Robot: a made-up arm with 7 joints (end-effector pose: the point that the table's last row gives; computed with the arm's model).
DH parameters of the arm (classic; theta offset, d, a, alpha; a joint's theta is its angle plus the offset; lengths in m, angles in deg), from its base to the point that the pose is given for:
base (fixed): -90 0.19 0 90
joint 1: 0 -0.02 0.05 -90
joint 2: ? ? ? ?
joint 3: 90 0.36 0.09 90
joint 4: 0 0.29 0.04 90
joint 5: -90 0.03 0.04 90
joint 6: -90 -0.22 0.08 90
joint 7: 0 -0.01 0.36 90
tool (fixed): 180 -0.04 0 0
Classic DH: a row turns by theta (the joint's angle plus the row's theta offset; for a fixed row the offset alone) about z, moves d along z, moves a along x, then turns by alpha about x.
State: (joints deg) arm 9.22 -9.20 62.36 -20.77 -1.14 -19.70 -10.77
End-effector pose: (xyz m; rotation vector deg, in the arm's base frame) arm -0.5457 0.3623 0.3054 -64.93 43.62 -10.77
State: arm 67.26 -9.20 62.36 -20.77 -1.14 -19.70 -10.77
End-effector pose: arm -0.5457 0.2896 -0.0563 -119.35 38.05 -35.34
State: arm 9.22 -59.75 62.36 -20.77 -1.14 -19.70 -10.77
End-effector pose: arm -0.0390 0.6534 0.2581 -40.92 62.28 -56.41
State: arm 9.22 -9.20 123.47 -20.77 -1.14 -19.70 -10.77
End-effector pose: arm -0.4874 0.6331 -0.2719 -123.29 48.11 -32.16
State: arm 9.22 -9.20 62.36 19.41 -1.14 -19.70 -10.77
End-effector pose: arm -0.7829 0.1461 0.2161 -76.32 9.33 13.04
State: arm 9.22 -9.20 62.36 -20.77 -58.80 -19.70 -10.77
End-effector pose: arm -0.5444 0.4114 0.0525 -119.75 62.59 -10.21
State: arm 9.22 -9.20 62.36 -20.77 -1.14 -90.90 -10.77
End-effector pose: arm -0.2024 0.0741 0.5565 -40.59 78.25 53.89
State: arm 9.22 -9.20 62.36 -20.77 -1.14 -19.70 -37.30
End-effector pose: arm -0.4264 0.4754 0.3304 -63.12 67.01 -26.38
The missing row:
joint 2: 0 -0.4 -0.03 90
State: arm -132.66 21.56 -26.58 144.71 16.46 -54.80 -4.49
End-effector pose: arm -0.0432 1.0175 0.3271 33.24 -71.68 -124.61
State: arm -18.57 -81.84 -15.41 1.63 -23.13 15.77 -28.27
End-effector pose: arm -0.1561 0.6437 0.3728 29.48 40.16 -93.93
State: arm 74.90 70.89 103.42 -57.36 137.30 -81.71 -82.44
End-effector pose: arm -0.2392 0.0027 0.9748 -93.27 87.01 64.89
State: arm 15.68 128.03 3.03 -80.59 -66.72 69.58 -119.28
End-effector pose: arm -0.1236 -0.3479 -0.0622 -115.19 7.13 -15.63
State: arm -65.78 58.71 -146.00 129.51 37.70 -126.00 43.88
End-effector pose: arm -0.3458 0.7242 -0.4381 42.80 -113.19 -74.59
